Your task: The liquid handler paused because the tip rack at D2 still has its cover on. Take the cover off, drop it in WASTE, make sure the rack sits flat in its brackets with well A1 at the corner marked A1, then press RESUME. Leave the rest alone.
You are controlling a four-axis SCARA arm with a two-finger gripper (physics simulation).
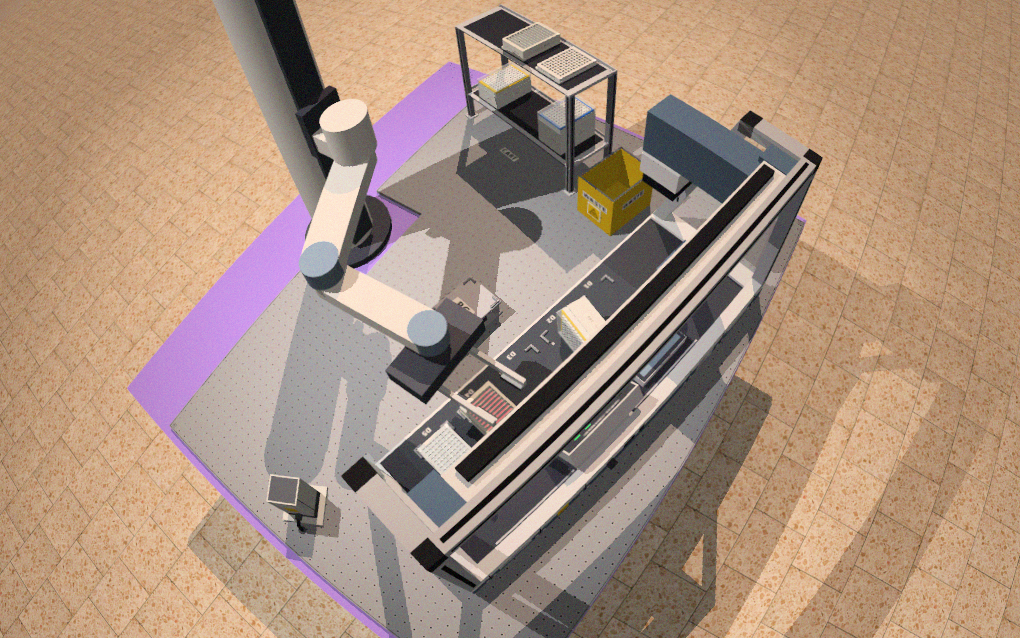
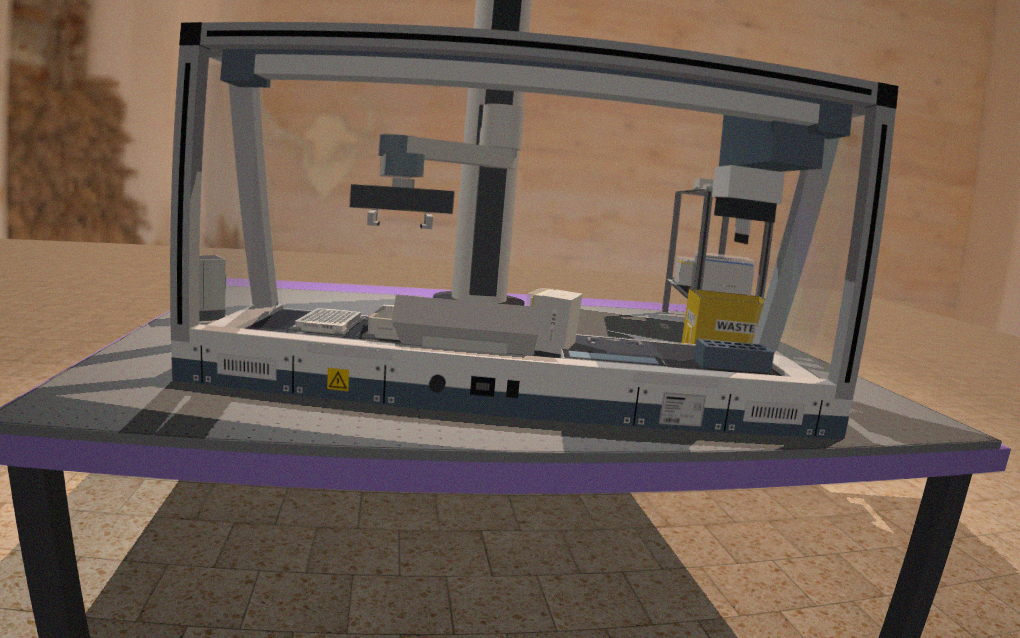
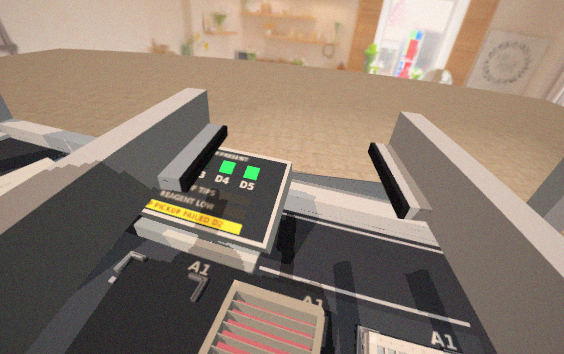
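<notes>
The tip rack at D2 is a white box with a yellow edge, tipped on its side, its hole face toward D3. Whether a clear cover is on it, I cannot tell. My gripper is open and empty, high above the deck around D3 and D4, away from the rack. The yellow WASTE bin stands upright beyond D1. The status display shows green D4 and D5 lamps and a yellow "PICKUP FAILED D2" banner, part hidden by a finger. No RESUME label is readable.
A red-striped reservoir sits at D4 and a white plate at D5. The gantry beam crosses over the deck, with a blue pipetting head near the bin. A shelf unit and an RG-marked holder stand behind.
</notes>
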